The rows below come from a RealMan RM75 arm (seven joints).
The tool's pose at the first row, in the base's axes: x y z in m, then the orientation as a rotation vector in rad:
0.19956, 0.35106, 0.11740, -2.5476, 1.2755, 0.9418
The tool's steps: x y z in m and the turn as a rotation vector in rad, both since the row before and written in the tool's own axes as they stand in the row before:
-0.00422, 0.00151, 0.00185, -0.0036, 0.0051, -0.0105
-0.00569, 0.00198, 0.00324, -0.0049, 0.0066, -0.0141
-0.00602, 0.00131, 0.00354, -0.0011, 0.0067, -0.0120
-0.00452, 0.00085, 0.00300, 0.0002, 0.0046, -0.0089
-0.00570, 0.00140, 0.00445, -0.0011, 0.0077, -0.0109
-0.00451, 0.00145, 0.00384, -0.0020, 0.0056, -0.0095
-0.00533, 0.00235, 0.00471, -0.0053, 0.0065, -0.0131
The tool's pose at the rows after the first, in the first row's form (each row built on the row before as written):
0.19566, 0.35366, 0.11864, -2.5585, 1.2617, 0.9370
0.19005, 0.35743, 0.11968, -2.5729, 1.2430, 0.9309
0.18458, 0.36188, 0.12055, -2.5835, 1.2277, 0.9217
0.18037, 0.36539, 0.12088, -2.5902, 1.2164, 0.9144
0.17447, 0.36980, 0.12076, -2.6010, 1.2028, 0.9042
0.16937, 0.37313, 0.12041, -2.6103, 1.1905, 0.8974
0.16277, 0.37663, 0.11989, -2.6240, 1.1728, 0.8916

